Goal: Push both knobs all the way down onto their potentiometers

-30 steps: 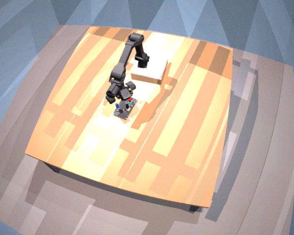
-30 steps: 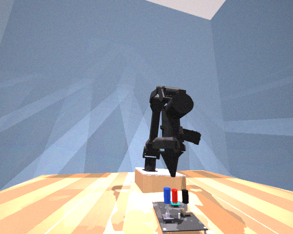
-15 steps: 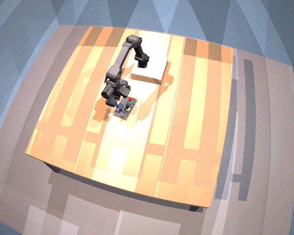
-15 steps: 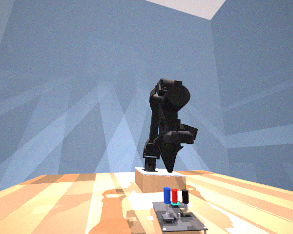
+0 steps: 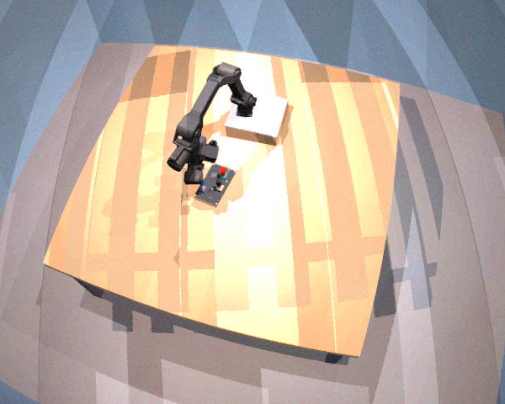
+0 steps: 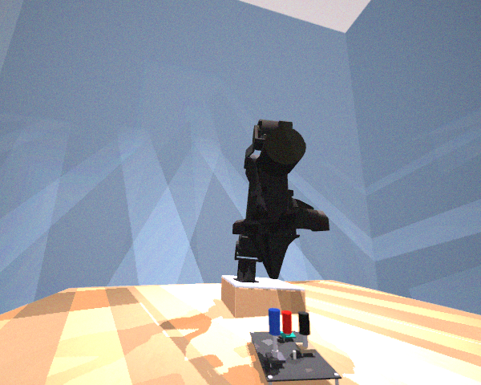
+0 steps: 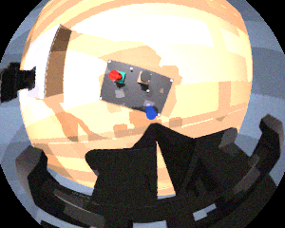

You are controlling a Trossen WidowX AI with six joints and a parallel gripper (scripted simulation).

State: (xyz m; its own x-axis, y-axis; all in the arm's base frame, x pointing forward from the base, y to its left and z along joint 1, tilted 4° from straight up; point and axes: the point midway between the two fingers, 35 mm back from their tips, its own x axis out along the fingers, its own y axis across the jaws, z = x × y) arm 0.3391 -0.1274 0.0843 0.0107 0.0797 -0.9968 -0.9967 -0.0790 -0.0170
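Now: the blue knob 60 mm below my gripper tip. Round my gripper tip: red knob (60 mm behind, 70 mm to the left, 80 mm below).
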